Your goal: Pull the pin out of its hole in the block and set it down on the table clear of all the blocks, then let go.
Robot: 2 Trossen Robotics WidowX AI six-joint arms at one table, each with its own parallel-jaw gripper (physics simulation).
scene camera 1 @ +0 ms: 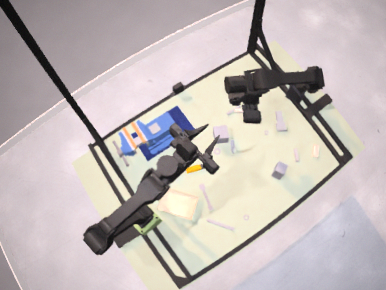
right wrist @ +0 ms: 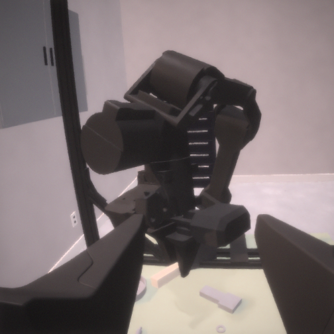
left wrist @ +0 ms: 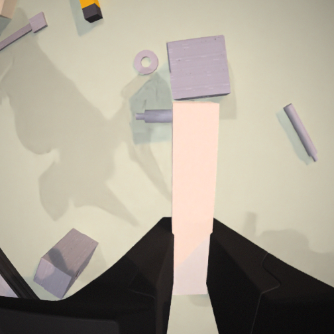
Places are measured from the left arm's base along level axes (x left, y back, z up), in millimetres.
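Where they show: left gripper, fingertip midpoint: (scene camera 1: pixel 245 112); right gripper, fingertip midpoint: (scene camera 1: pixel 214 129); left arm's base, link origin: (scene camera 1: pixel 300 84); right arm's base, link origin: (scene camera 1: pixel 142 217).
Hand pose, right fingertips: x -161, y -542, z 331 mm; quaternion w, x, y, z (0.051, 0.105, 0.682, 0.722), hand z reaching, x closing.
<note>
Each offset is from my right fingertips to the top centre of the thing.
The pin, a long pale pink bar {dy +287, dx -52, dz -410 mm} (scene camera 1: pixel 233 111) (left wrist: pixel 194 165) (right wrist: pixel 165 274), is out of the block and held above the table. My left gripper (scene camera 1: pixel 242 109) (left wrist: pixel 186 227) (right wrist: pixel 180 274) is shut on its near end. The block, a grey-purple cube {dy +143, dx -38, dz -362 mm} (scene camera 1: pixel 220 133) (left wrist: pixel 199 67), sits on the table. The pin's free end points towards it in the left wrist view, and in the scene view they stand apart. The block's hole is hidden. My right gripper (scene camera 1: pixel 213 131) is open and empty, beside the block in the scene view.
A grey cylinder {dy +130, dx +32, dz -406 mm} (scene camera 1: pixel 232 146) (left wrist: pixel 159 116) and a ring {dy +79, dx -15, dz -419 mm} (scene camera 1: pixel 217 151) (left wrist: pixel 145 62) lie near the block. Another cylinder (left wrist: pixel 301 132) lies to the right. A second block {dy +133, dx +261, dz -332 mm} (scene camera 1: pixel 279 170) (left wrist: pixel 65 262), a flat stepped piece {dy +358, dx +156, dz -408 mm} (scene camera 1: pixel 281 121) (right wrist: pixel 220 298) and a yellow-handled tool {dy -53, dx -65, dz -404 mm} (scene camera 1: pixel 194 169) are also there.
</note>
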